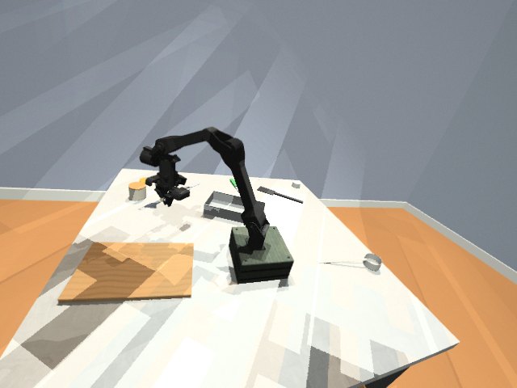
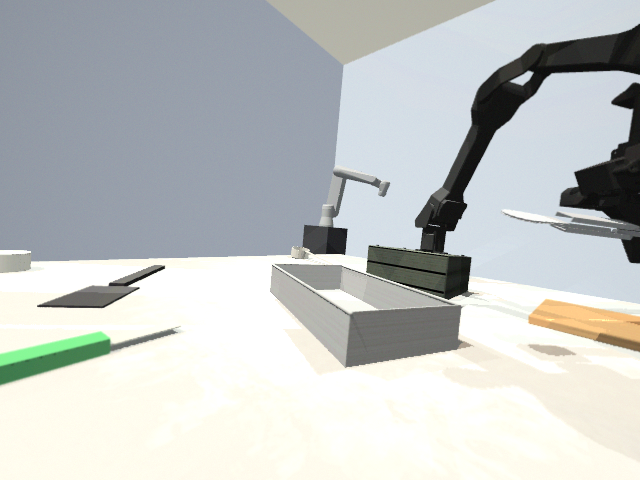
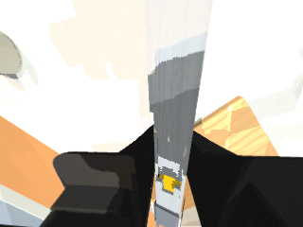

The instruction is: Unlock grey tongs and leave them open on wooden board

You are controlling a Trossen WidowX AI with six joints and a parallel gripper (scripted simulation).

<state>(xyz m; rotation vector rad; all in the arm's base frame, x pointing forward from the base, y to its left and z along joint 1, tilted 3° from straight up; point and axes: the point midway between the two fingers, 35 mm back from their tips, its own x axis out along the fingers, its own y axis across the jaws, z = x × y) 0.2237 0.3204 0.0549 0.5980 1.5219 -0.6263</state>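
The wooden board lies 21 cm behind my gripper tip, 8 cm to the left of it and 12 cm below it. Round my gripper tip: grey roasting tin 14 cm ahead, 33 cm to the right, 10 cm below; then yellow lock piece 2 cm behind, 2 cm to the left, 4 cm above; then orange disc 47 cm ahead, 15 cm to the left, 12 cm below.
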